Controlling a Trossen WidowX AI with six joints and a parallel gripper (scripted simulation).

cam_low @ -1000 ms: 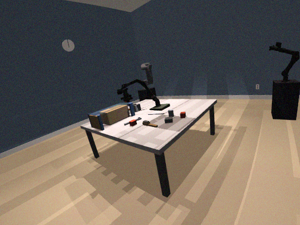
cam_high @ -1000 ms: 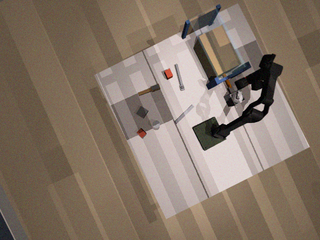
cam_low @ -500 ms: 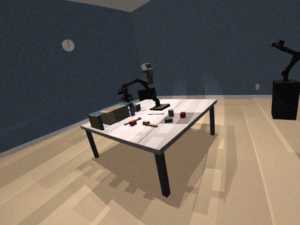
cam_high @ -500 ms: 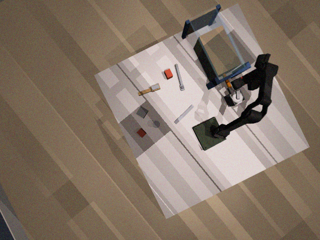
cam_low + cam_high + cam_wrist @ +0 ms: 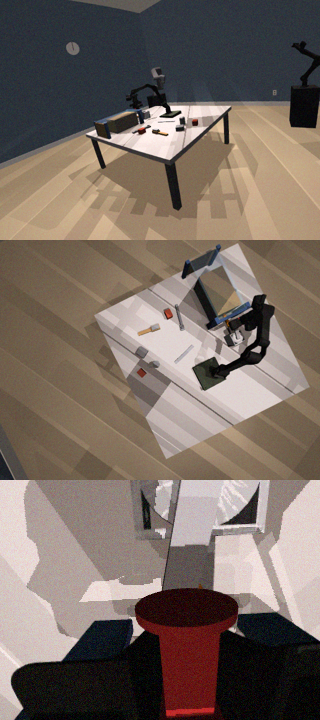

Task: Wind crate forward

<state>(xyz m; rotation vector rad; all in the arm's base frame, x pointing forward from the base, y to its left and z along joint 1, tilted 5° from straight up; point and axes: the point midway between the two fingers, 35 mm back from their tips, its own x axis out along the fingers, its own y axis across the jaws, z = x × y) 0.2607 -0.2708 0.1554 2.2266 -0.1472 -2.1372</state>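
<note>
My gripper tip is 4 cm past the winch handle, 1 cm to the right of it and 1 cm above it. Also, from my gripper tip: blue frame: 6 cm ahead, 2 cm to the left, 1 cm below; red knob: 2 cm above; grey winch: 11 cm behind, 8 cm below, 2 cm to the left.
</note>
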